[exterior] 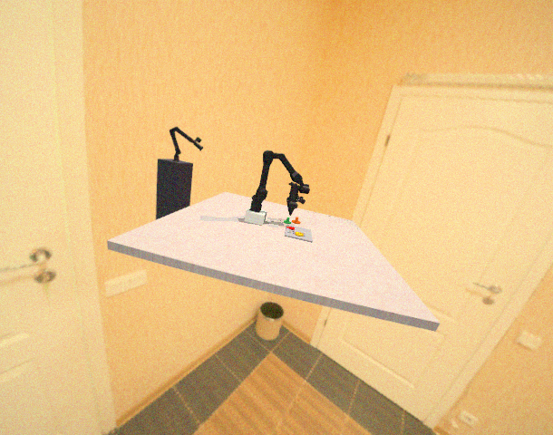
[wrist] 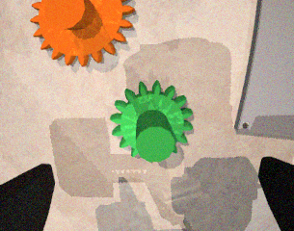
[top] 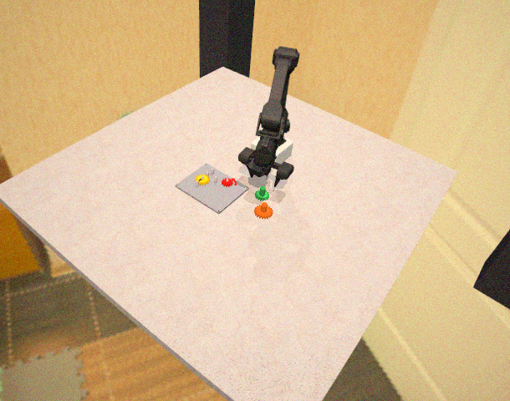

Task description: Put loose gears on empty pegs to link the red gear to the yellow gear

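The green gear lies 60 mm below my gripper tip. Also, from my gripper tip: orange gear (60 mm to the left, 60 mm below, 60 mm ahead); then red arrow (120 mm to the right, 60 mm below, 20 mm ahead); then red gear (130 mm to the right, 60 mm below, 40 mm ahead).
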